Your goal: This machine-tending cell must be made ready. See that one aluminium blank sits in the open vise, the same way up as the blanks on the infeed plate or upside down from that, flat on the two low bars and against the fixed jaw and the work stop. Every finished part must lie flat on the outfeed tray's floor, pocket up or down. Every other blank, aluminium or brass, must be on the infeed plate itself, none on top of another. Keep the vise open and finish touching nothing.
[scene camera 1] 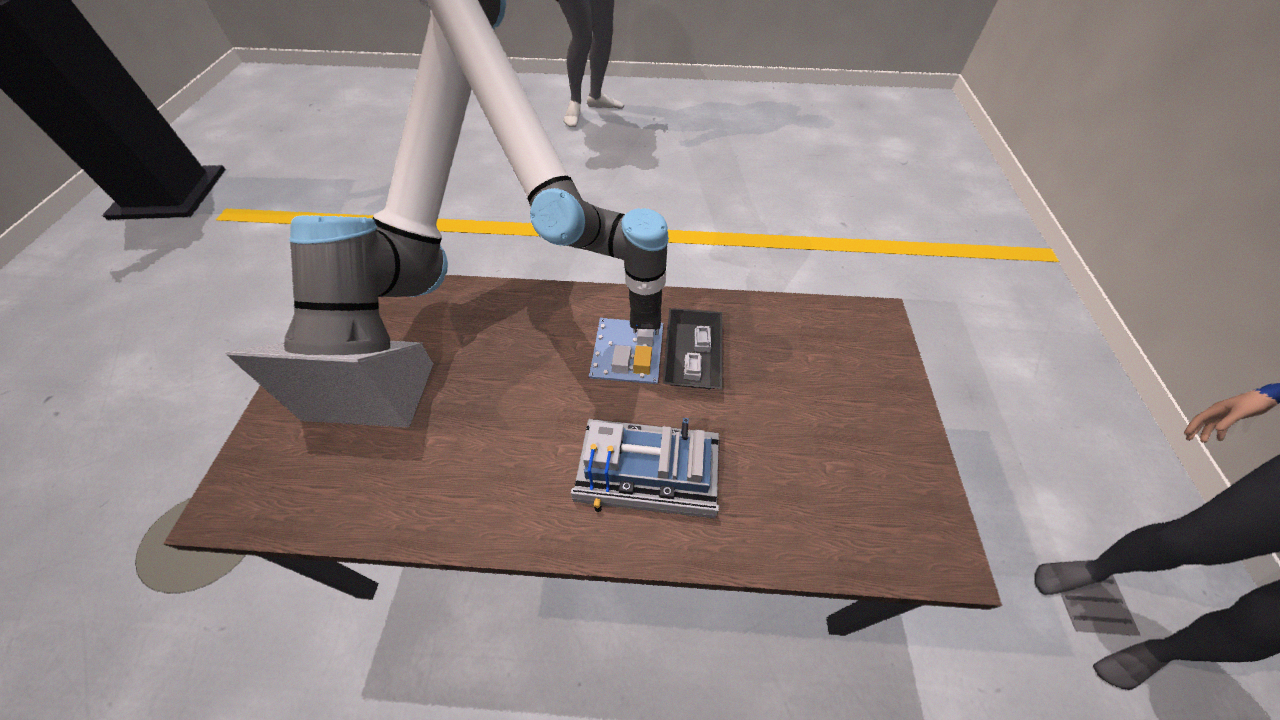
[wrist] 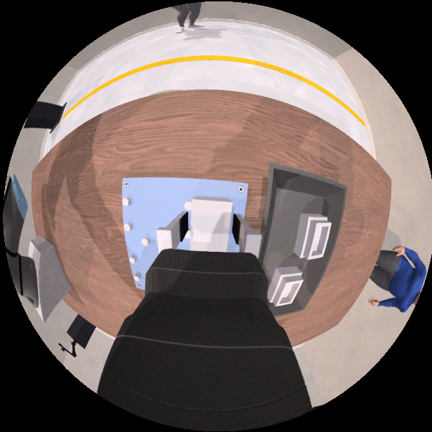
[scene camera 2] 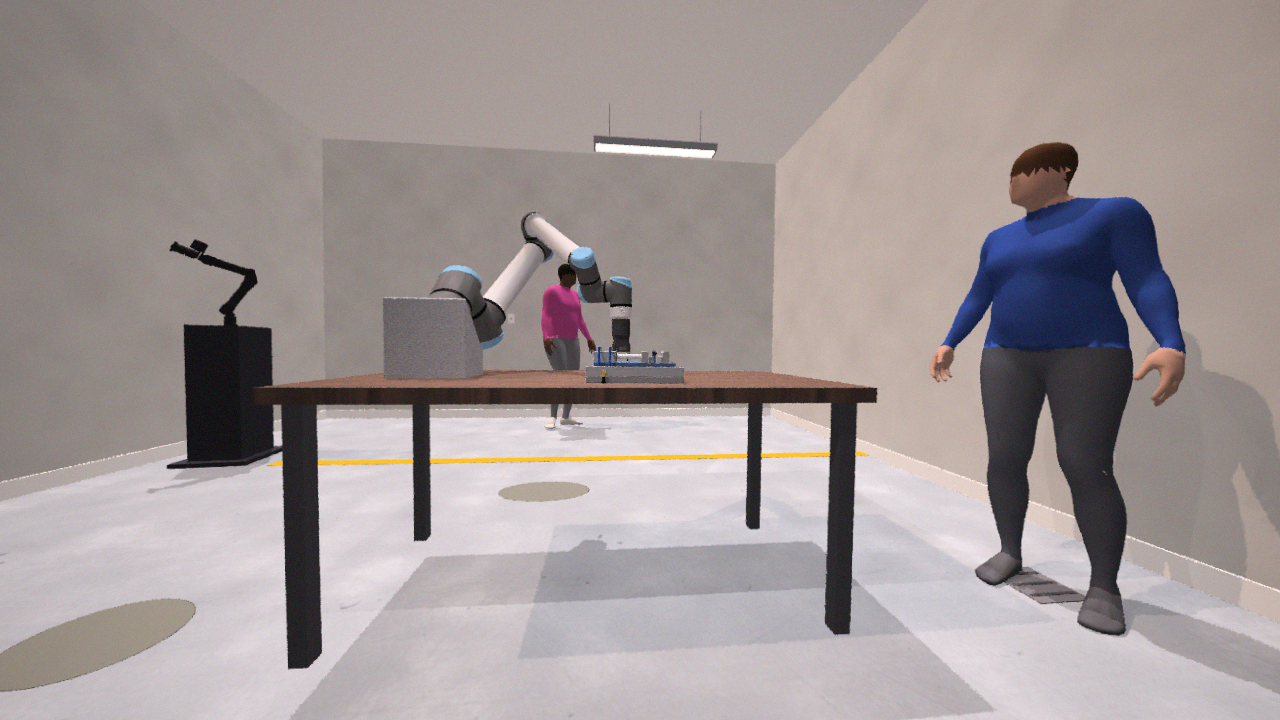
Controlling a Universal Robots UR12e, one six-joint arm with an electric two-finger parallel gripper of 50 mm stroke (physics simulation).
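Seen in the pictures: gripper, fingertip midpoint: [scene camera 1: 646, 331]; arm's base, link origin: [scene camera 1: 340, 348] [scene camera 2: 442, 322].
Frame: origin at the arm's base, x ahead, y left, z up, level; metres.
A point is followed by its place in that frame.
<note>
My gripper [scene camera 1: 645, 332] @[y 0.143, x 0.659, z -0.162 m] [wrist: 210, 221] is open and low over the infeed plate [scene camera 1: 619, 334] @[y 0.150, x 0.589, z -0.180 m] [wrist: 155, 200]. Its fingers stand on either side of an aluminium blank [wrist: 211, 215] at the plate's back right, with gaps visible in the wrist view. Another aluminium blank [scene camera 1: 621, 359] @[y 0.043, x 0.592, z -0.144 m] and a brass blank [scene camera 1: 642, 360] @[y 0.037, x 0.643, z -0.144 m] lie side by side at the plate's front. Two finished parts, one farther back [scene camera 1: 702, 345] @[y 0.082, x 0.797, z -0.153 m] [wrist: 305, 235] and one nearer the front [scene camera 1: 692, 374] @[y -0.003, x 0.761, z -0.155 m] [wrist: 281, 277], lie pocket up in the outfeed tray [scene camera 1: 682, 344] @[y 0.105, x 0.750, z -0.176 m] [wrist: 290, 200]. The vise [scene camera 1: 605, 437] @[y -0.192, x 0.551, z -0.092 m] [scene camera 2: 635, 374] @[y -0.317, x 0.625, z -0.162 m] is open, with no blank visible between its jaws.
The tray's raised walls stand close to the plate's right side. Small white pegs [wrist: 145, 241] stand on the plate. A dark upright post [scene camera 1: 684, 428] @[y -0.180, x 0.717, z -0.092 m] rises at the vise's back edge. The robot's grey pedestal [scene camera 1: 349, 385] @[y -0.086, x 0.037, z -0.014 m] [scene camera 2: 429, 338] @[y -0.079, x -0.018, z -0.057 m] is at the table's left. People stand beyond the table and to its right.
</note>
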